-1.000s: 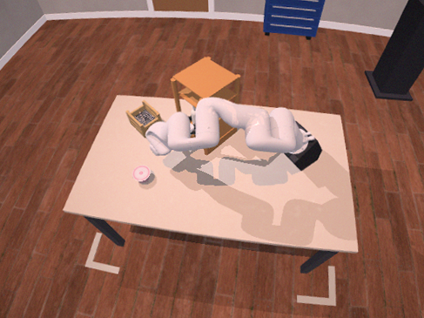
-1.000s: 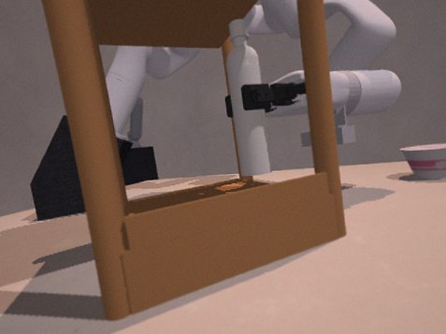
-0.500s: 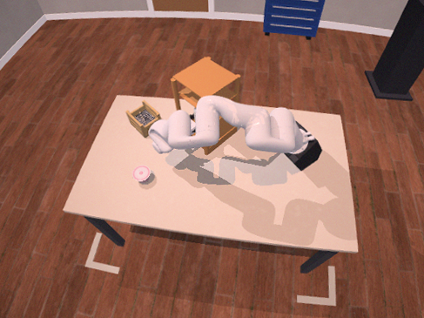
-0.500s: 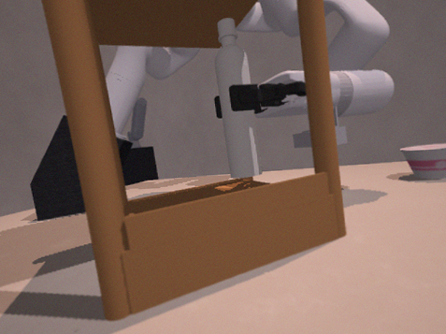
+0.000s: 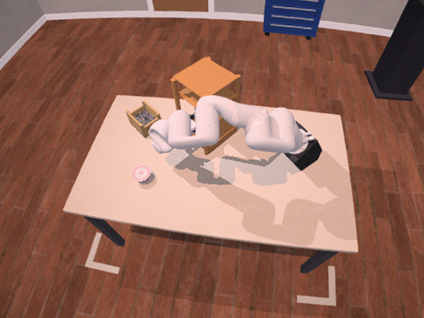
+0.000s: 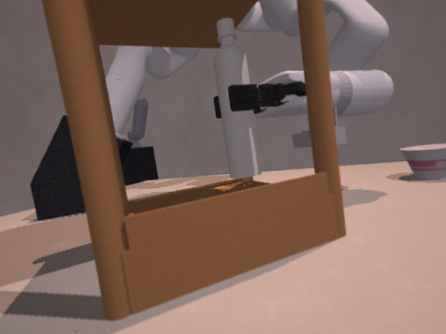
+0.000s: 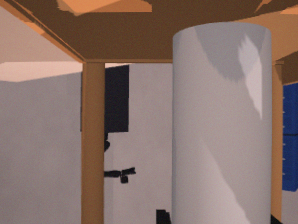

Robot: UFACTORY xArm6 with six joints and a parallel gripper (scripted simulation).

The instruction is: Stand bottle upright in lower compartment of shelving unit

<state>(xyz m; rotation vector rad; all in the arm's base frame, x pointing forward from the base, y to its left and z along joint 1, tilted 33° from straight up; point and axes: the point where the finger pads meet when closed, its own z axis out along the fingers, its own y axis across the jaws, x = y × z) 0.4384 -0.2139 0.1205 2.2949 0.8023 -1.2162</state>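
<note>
My hand is 4 cm past the shelving unit, 5 cm to the left of it and 3 cm below it. The rest, counted from my hand: small wooden crate: 35 cm ahead, 9 cm to the right, 13 cm below; then pink-striped bowl: 28 cm ahead, 28 cm to the left, 14 cm below.
</note>
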